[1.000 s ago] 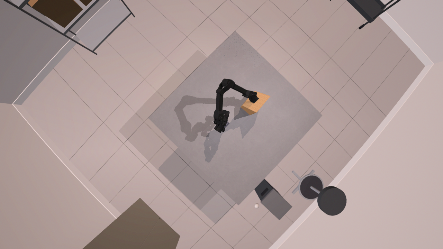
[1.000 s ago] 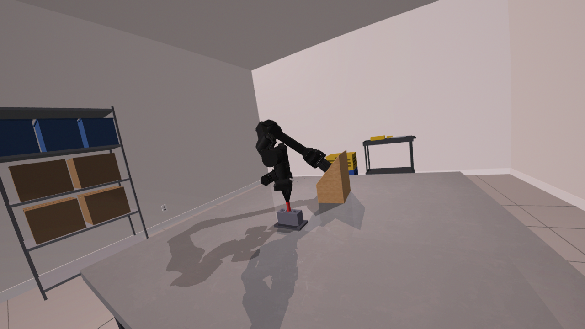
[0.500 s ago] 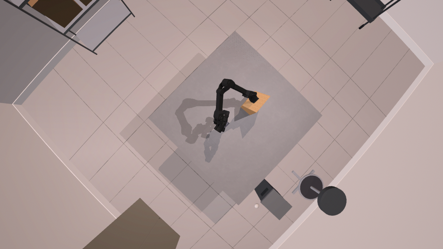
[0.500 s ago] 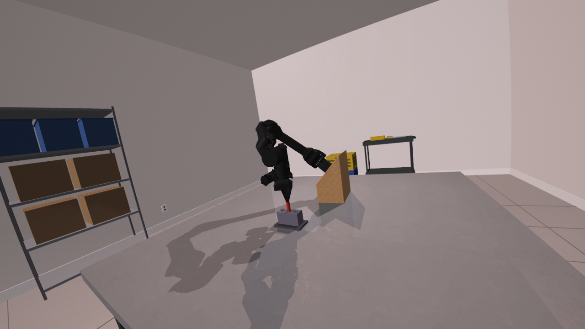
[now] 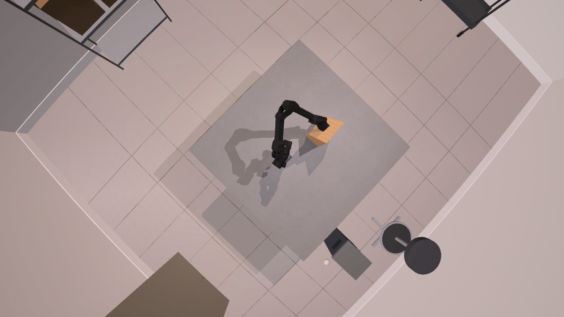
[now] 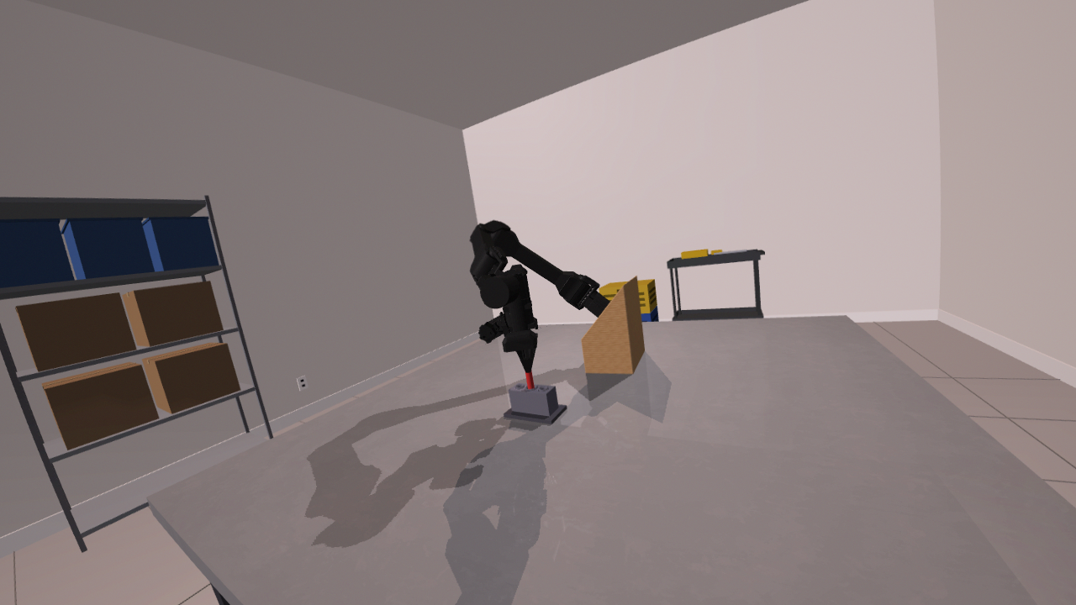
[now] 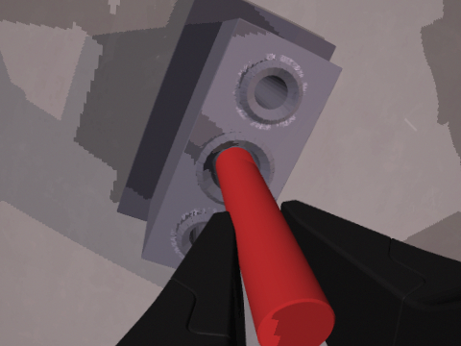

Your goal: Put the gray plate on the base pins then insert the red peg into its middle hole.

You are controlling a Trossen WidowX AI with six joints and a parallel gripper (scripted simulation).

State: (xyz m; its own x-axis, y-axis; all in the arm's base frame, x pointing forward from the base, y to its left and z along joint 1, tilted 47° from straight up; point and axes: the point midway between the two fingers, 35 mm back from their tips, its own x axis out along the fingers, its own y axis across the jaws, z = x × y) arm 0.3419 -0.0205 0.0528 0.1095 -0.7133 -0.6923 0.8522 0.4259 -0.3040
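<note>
My gripper tip is right at the red peg. The rest, counted from my gripper tip: base (9 cm below); gray plate (5 cm below).
</note>
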